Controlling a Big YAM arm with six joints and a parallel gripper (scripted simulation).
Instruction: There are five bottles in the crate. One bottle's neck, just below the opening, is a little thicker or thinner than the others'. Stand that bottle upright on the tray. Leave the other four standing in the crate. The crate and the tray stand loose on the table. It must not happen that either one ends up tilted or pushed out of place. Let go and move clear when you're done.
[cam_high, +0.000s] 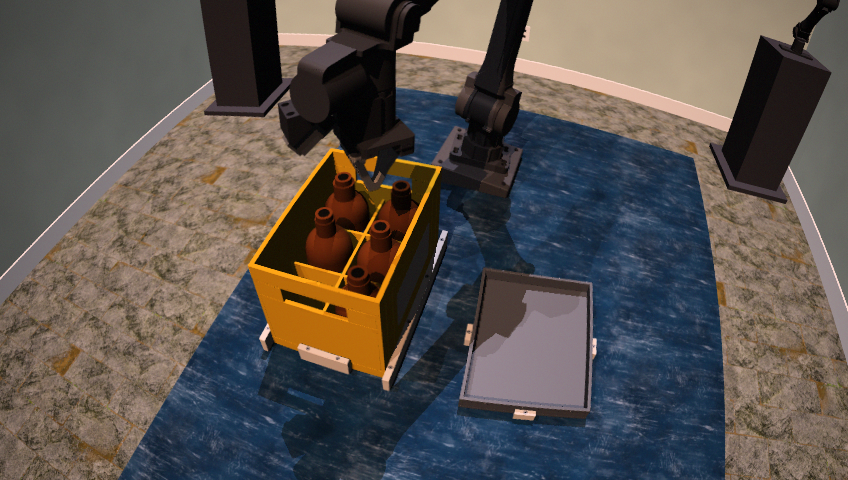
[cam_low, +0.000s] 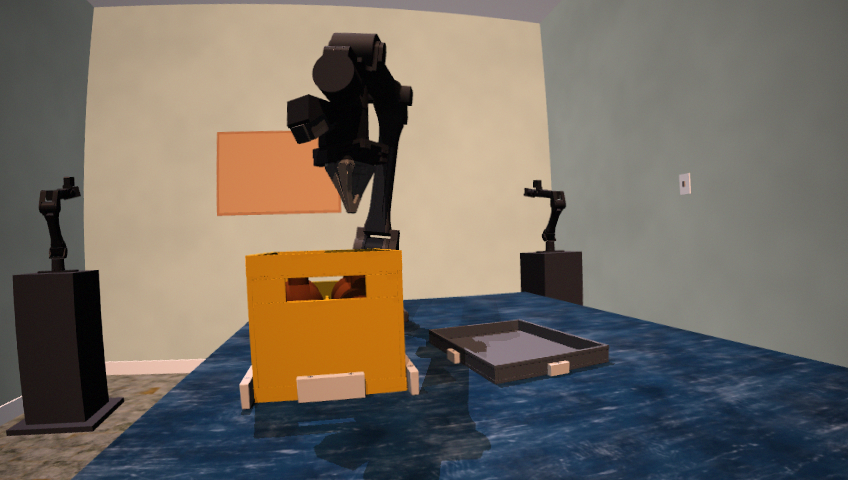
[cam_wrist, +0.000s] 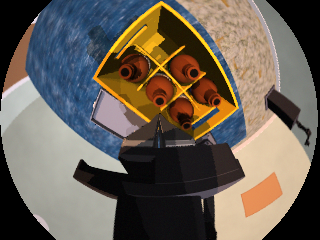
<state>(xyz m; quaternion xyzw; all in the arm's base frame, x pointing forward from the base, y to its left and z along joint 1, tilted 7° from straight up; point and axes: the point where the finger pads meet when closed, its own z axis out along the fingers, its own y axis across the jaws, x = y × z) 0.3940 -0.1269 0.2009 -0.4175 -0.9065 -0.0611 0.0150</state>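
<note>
Right now my hand is 10 mm past the orange crate, 40 mm to the left of it and 160 mm above it. Also, from my hand: dark grey tray (30 mm ahead, 240 mm to the left, 230 mm below).
</note>
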